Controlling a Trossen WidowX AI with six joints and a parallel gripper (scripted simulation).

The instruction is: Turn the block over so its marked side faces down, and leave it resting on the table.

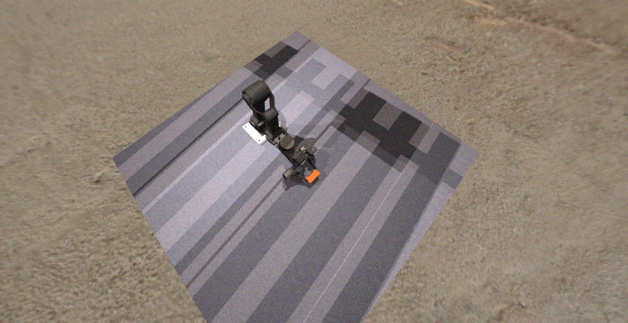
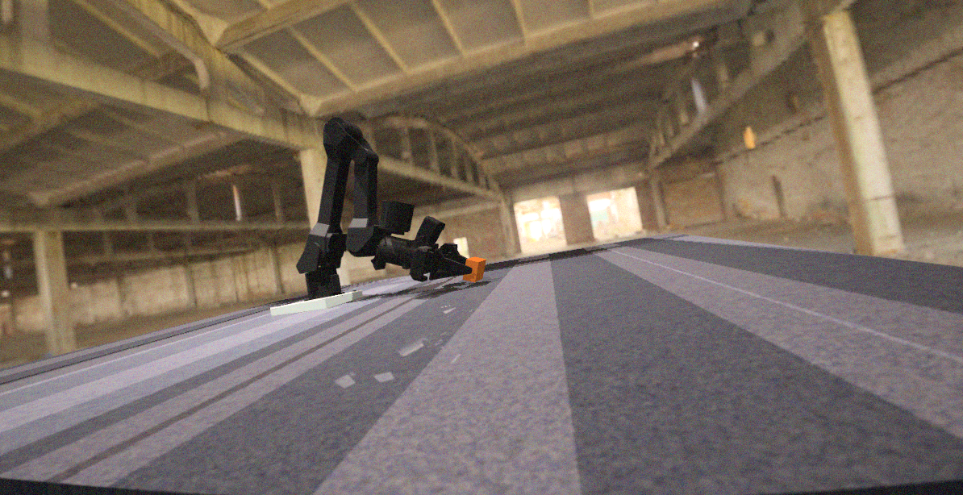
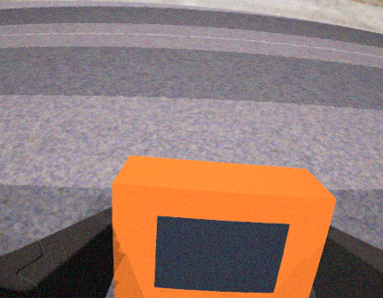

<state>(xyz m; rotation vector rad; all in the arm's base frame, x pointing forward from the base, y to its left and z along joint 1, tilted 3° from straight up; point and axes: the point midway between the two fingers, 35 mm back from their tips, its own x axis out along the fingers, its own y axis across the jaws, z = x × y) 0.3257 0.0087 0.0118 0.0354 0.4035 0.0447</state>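
Now: the block 1 cm behind my gripper tip.
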